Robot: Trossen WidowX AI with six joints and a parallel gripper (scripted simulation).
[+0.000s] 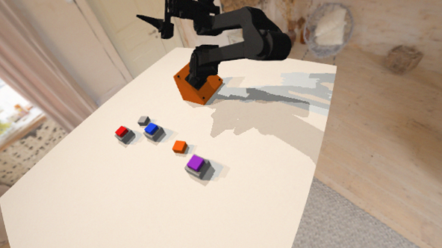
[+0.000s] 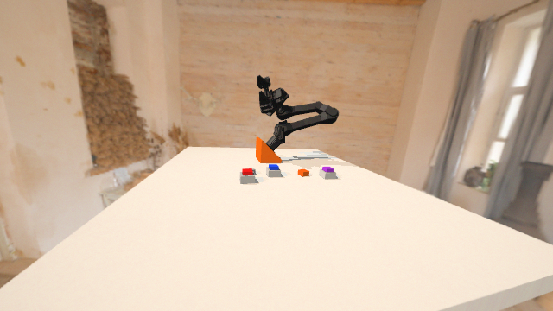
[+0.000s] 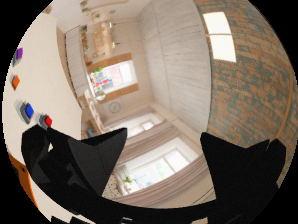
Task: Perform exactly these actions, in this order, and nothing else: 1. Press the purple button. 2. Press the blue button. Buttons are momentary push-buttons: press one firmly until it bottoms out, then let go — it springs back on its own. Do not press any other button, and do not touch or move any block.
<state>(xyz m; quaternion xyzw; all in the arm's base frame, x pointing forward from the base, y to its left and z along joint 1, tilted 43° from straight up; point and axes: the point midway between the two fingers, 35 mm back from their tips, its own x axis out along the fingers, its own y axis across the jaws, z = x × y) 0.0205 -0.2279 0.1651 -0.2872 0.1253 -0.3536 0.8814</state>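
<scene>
Right now the purple button is 220 mm ahead of my gripper tip, 250 mm to the left of it and 330 mm below it. From my gripper tip the other things lie so: red button: 230 mm ahead, 70 mm to the right, 330 mm below; then small orange block: 190 mm ahead, 160 mm to the left, 350 mm below; then blue button: 180 mm ahead, 40 mm to the left, 330 mm below.
</scene>
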